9 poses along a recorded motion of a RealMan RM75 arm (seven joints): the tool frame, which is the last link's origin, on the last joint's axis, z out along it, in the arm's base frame.
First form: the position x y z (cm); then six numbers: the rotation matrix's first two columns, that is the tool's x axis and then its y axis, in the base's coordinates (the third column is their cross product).
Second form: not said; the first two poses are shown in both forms.
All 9 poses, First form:
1: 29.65, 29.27, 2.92, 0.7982, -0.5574, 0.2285, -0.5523, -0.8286, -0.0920
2: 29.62, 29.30, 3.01, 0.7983, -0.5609, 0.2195, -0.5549, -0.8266, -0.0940
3: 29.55, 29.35, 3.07, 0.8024, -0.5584, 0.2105, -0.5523, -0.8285, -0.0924
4: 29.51, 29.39, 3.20, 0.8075, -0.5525, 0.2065, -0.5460, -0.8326, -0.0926
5: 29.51, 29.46, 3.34, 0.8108, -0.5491, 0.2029, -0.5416, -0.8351, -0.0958
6: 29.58, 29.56, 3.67, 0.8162, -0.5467, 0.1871, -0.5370, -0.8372, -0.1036
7: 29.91, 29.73, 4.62, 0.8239, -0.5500, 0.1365, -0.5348, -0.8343, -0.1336
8: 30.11, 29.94, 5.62, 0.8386, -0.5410, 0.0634, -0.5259, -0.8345, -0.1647
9: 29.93, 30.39, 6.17, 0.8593, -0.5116, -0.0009, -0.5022, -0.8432, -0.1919
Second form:
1: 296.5, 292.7, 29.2, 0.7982, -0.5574, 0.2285, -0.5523, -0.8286, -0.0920
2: 296.2, 293.0, 30.1, 0.7983, -0.5609, 0.2195, -0.5549, -0.8266, -0.0940
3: 295.5, 293.5, 30.7, 0.8024, -0.5584, 0.2105, -0.5523, -0.8285, -0.0924
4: 295.1, 293.9, 32.0, 0.8075, -0.5525, 0.2065, -0.5460, -0.8326, -0.0926
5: 295.1, 294.6, 33.4, 0.8108, -0.5491, 0.2029, -0.5416, -0.8351, -0.0958
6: 295.8, 295.6, 36.7, 0.8162, -0.5467, 0.1871, -0.5370, -0.8372, -0.1036
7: 299.1, 297.3, 46.2, 0.8239, -0.5500, 0.1365, -0.5348, -0.8343, -0.1336
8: 301.1, 299.4, 56.2, 0.8386, -0.5410, 0.0634, -0.5259, -0.8345, -0.1647
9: 299.3, 303.9, 61.7, 0.8593, -0.5116, -0.0009, -0.5022, -0.8432, -0.1919
